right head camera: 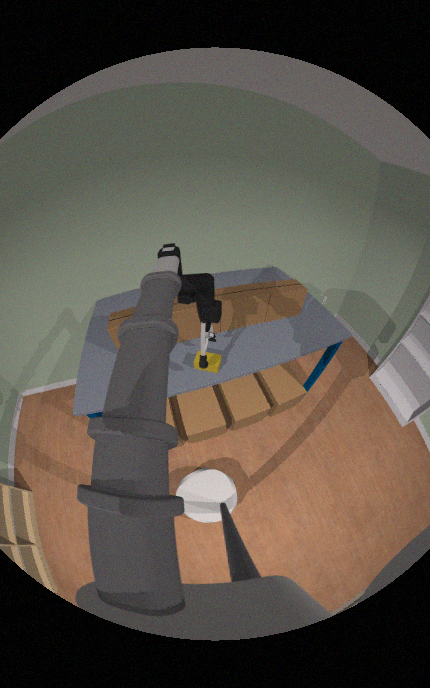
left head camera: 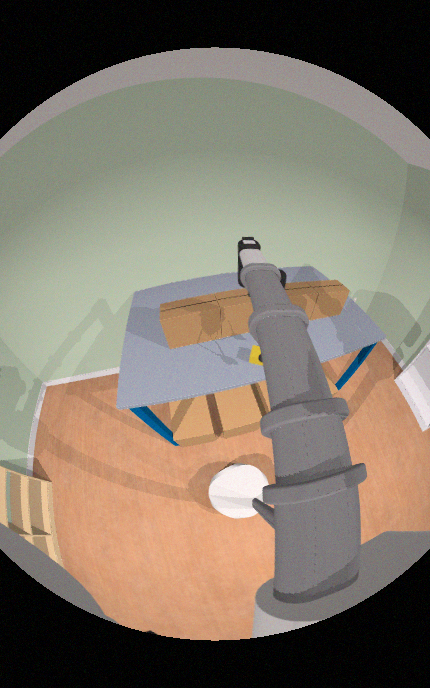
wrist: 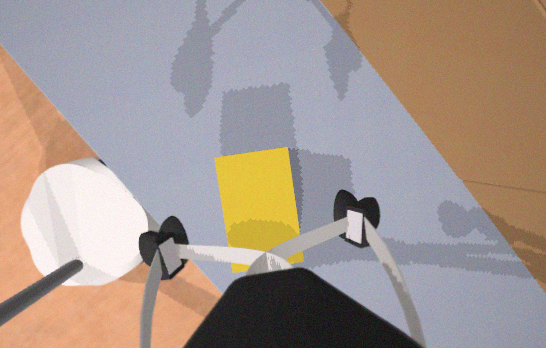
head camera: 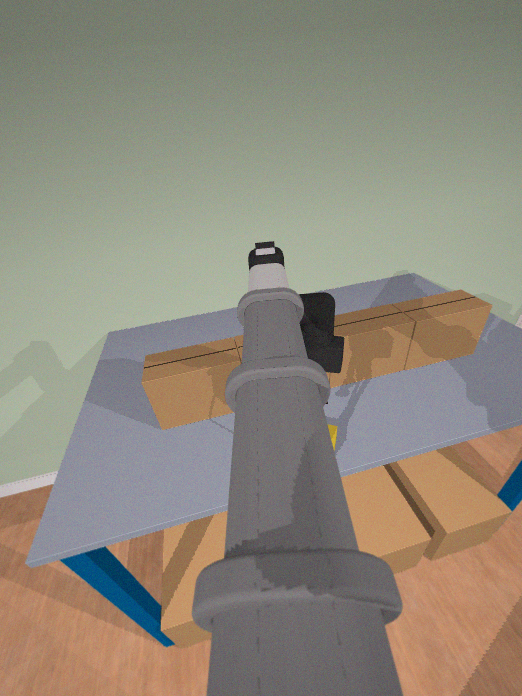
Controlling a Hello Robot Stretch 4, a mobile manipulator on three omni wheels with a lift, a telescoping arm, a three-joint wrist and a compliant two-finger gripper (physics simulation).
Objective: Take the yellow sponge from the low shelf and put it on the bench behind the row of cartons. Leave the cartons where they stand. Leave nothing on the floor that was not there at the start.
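Where they show: gripper, fingertip midpoint: (right head camera: 207, 353) (wrist: 260, 222); robot's base, link origin: (right head camera: 207, 494) (left head camera: 237, 489).
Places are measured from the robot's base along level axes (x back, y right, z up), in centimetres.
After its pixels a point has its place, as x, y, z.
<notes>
The yellow sponge (head camera: 332, 435) @(-55.1, 12.3, 93.1) (left head camera: 255, 355) @(-55.1, 5.1, 93.1) (right head camera: 213, 362) @(-53.9, 10.8, 93.1) (wrist: 255, 190) @(-56.9, 6.7, 93.1) stands on the bench (head camera: 140, 477) @(-50.4, -34.6, 88.6) (left head camera: 147, 375) @(-49.5, -40.8, 88.6) (right head camera: 304, 334) @(-69.8, 60.6, 88.6) (wrist: 125, 100) @(-49.7, -6.2, 88.6), on the strip between its front edge and the row of cartons (head camera: 185, 393) @(-66.3, -24.0, 100.0) (left head camera: 190, 327) @(-66.9, -21.5, 99.1) (right head camera: 283, 306) (wrist: 475, 100). The cartons stand upright in line. My gripper (right head camera: 207, 349) @(-56.3, 8.7, 96.0) (wrist: 260, 222) @(-56.3, 8.7, 96.0) is open above the sponge. In the wrist view its fingertips stand wide, one on each side of the sponge and apart from it. The arm hides the gripper in the head and left head views.
Several brown boxes (head camera: 466, 494) @(-73.6, 74.8, 24.2) (left head camera: 238, 410) @(-58.3, 1.4, 24.3) (right head camera: 200, 413) @(-59.8, 0.9, 24.2) stand under the bench. A round white object (left head camera: 235, 491) @(0.1, -2.5, 18.7) (right head camera: 207, 494) @(-0.9, 1.0, 18.7) (wrist: 82, 220) @(-1.1, -1.6, 18.7) is on the floor in front. A wooden shelf unit (left head camera: 43, 489) @(44.1, -186.8, 5.1) is at the left, a white unit (right head camera: 405, 390) @(-36.1, 241.2, 14.0) at the right. A wall rises behind the bench.
</notes>
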